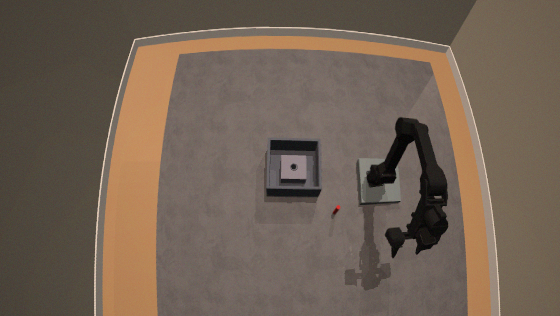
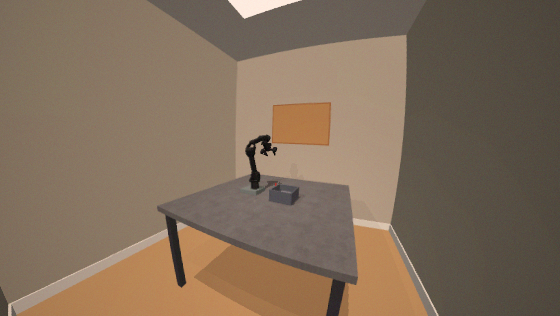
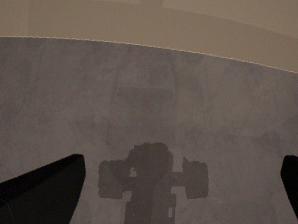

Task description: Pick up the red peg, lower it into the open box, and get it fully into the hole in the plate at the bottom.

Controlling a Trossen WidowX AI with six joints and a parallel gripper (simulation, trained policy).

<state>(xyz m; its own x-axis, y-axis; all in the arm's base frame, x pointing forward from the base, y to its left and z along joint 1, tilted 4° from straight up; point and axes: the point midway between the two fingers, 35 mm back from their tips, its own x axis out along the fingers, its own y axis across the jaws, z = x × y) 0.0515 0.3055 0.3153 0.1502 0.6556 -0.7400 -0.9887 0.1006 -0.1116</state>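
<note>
My gripper tip is now 140 mm short of the red peg, 240 mm to the left of it and 270 mm above it. From my gripper tip the other things lie so: dark grey box (270 mm ahead, 420 mm to the right, 290 mm below); light plate (270 mm ahead, 420 mm to the right, 270 mm below).
</note>
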